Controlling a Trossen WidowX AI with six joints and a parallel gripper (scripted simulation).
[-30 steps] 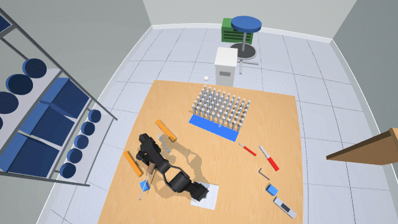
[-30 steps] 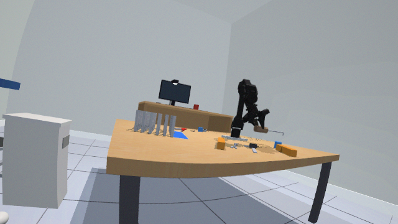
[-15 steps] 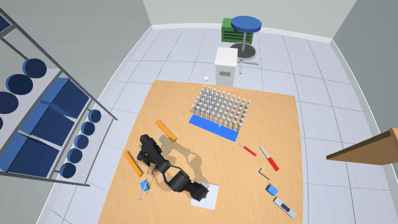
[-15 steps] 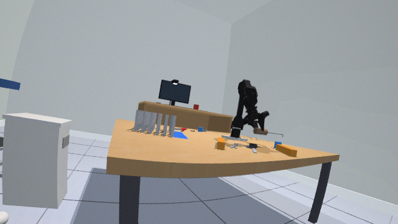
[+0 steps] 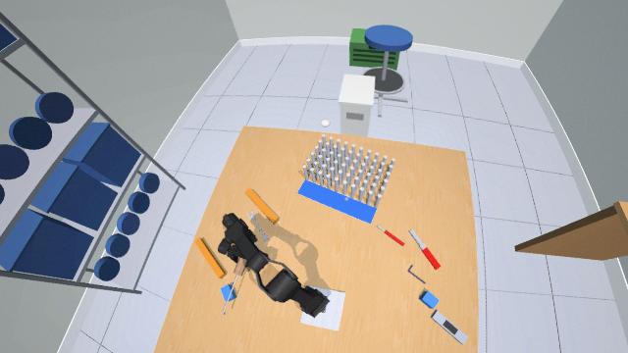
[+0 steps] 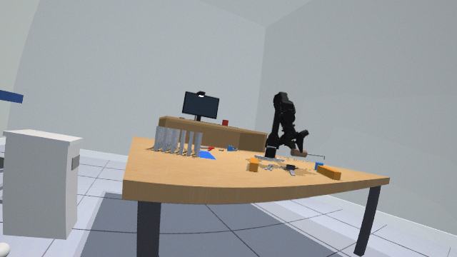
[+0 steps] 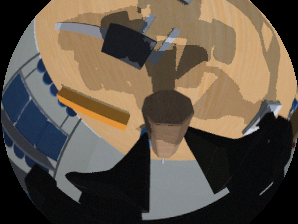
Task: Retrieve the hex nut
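The brown-handled hook tool is 11 cm behind my gripper tip, 1 cm to the left of it and 1 cm below it. Also, from my gripper tip: red screwdriver: 24 cm ahead, 56 cm to the right, 7 cm below; blue taped strip: 36 cm ahead, 33 cm to the right, 8 cm below; small wrench: 19 cm ahead, 1 cm to the left, 7 cm below.
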